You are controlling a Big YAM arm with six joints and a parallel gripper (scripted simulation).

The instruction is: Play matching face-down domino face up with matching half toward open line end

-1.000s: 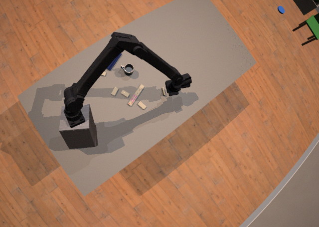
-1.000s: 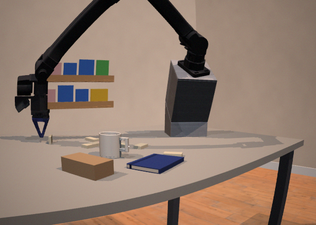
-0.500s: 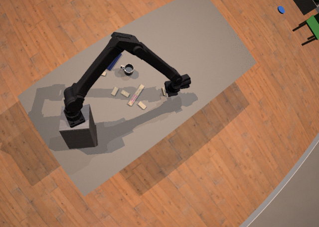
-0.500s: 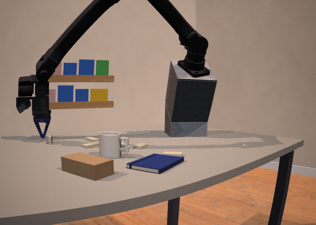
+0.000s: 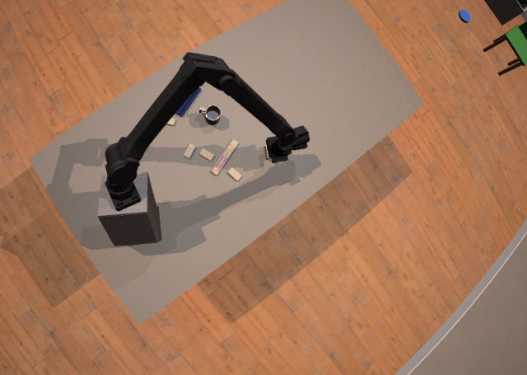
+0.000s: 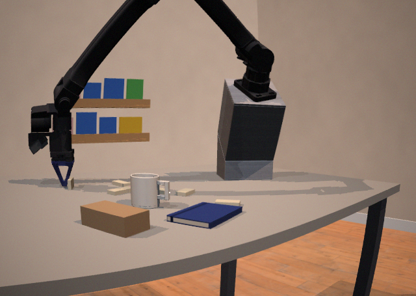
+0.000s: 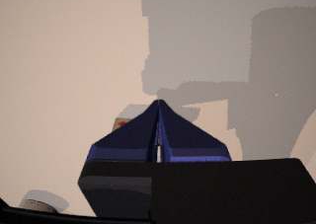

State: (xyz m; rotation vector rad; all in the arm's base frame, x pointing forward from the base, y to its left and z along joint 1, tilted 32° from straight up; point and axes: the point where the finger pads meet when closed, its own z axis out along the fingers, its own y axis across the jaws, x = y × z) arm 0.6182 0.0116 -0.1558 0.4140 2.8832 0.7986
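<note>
Now: the cream domino 2 cm behind my hand and 1 cm to the left of it. Round my hand: blue book: 24 cm behind, 38 cm to the left, 1 cm below; brown box: 4 cm behind, 39 cm to the left, 1 cm above; white mug: 16 cm behind, 24 cm to the left, 2 cm above.
</note>
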